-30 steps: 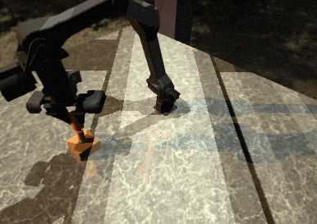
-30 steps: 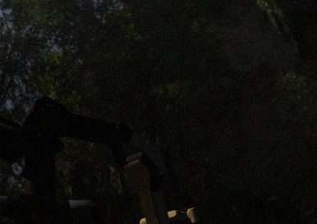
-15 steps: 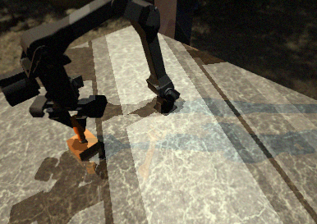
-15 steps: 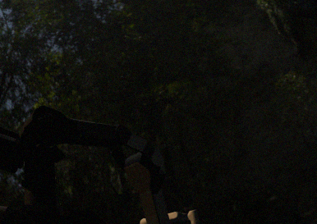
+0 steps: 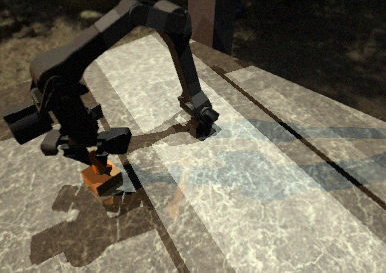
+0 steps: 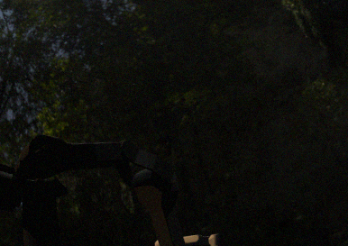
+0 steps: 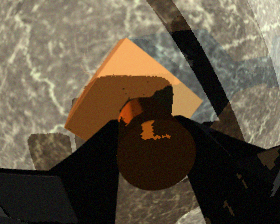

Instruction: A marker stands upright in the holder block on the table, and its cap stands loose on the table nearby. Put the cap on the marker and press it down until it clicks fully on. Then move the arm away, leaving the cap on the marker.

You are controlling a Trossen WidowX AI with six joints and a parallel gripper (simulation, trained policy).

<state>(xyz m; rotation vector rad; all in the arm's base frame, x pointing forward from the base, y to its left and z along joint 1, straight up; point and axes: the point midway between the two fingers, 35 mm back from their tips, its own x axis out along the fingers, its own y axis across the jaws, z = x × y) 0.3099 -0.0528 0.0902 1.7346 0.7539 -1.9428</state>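
Now: the orange marker 10 mm above my gripper tip. From my gripper tip the other things lie so: orange cap (10 mm above).
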